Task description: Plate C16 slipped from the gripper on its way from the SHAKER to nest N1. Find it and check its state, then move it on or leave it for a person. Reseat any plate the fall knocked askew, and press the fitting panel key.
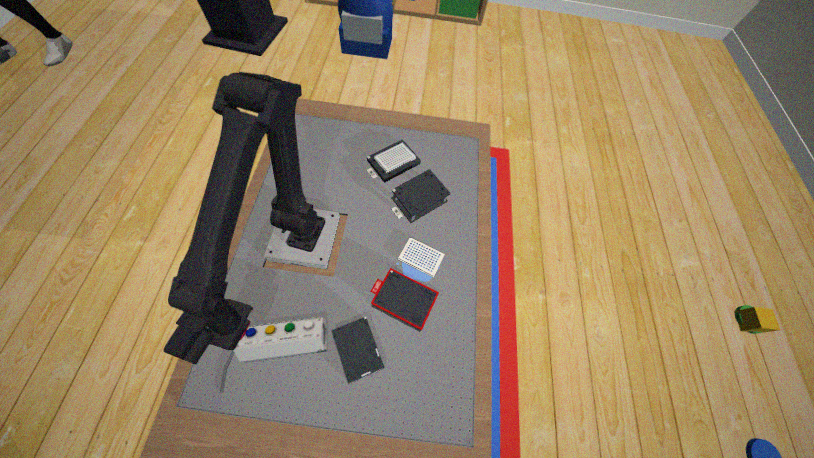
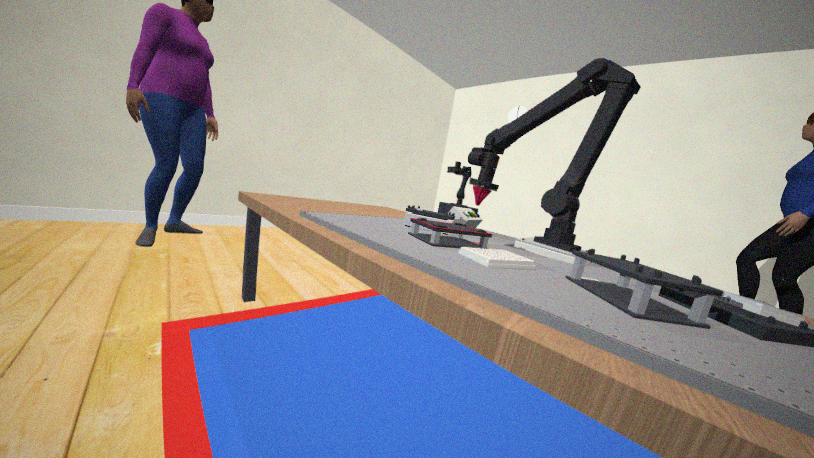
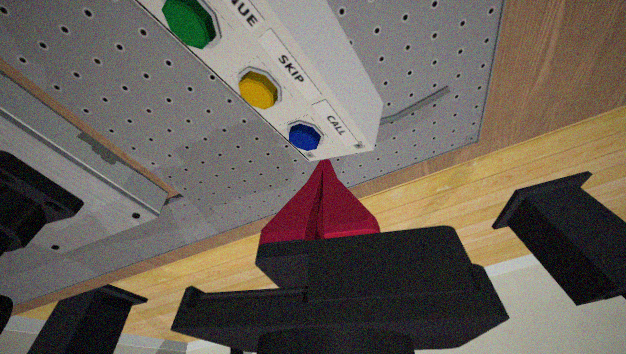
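Pixels of known places: gripper, between the fingertips: (image 1: 242, 334) (image 2: 477, 205) (image 3: 326, 166); arm's base, origin of its link: (image 1: 306, 232) (image 2: 556, 246) (image 3: 7, 192).
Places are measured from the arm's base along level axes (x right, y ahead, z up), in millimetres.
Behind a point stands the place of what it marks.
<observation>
My gripper (image 3: 326, 166) @[x 339, y -16, z 77 mm] (image 2: 480, 203) @[x 339, y -16, z 77 mm] is shut and empty, fingertips down, above the CALL end of the white key panel (image 1: 282, 348) @[x 343, y 83, z 40 mm] (image 3: 330, 50) @[x 361, y 44, z 38 mm]. Its blue CALL key (image 3: 305, 137) @[x 330, y -8, z 47 mm] (image 1: 251, 332) @[x 328, y -8, z 46 mm] is nearest the tips; the yellow SKIP key (image 3: 258, 90) @[x 310, y 37, z 47 mm] (image 1: 270, 329) @[x 308, y 35, z 45 mm], green key (image 3: 190, 22) @[x 292, y 80, z 47 mm] (image 1: 289, 327) @[x 290, y 81, z 46 mm] and white key (image 1: 309, 324) @[x 269, y 129, z 45 mm] follow. A white well plate (image 1: 421, 256) @[x -26, y 375, z -10 mm] (image 2: 496, 257) @[x -44, y 407, z -12 mm] lies on the grey mat, a light blue patch (image 1: 417, 273) @[x 28, y 376, z -24 mm] at its edge. Another white plate (image 1: 396, 156) @[x -370, y 197, z 18 mm] sits on a dark block device. No plate label is readable.
A red-rimmed nest (image 1: 404, 299) @[x 128, y 357, z 15 mm] (image 2: 449, 229) @[x 75, y 415, z 14 mm] and a raised dark nest (image 1: 421, 195) @[x -225, y 324, z 29 mm] (image 2: 637, 274) @[x -252, y 408, z 28 mm] flank the loose plate. A flat dark pad (image 1: 358, 349) @[x 294, y 273, z 30 mm] lies right of the panel. The arm's base plate (image 1: 327, 250) @[x 40, y 85, z 0 mm] is behind. People (image 2: 176, 113) (image 2: 796, 210) stand beyond the table.
</observation>
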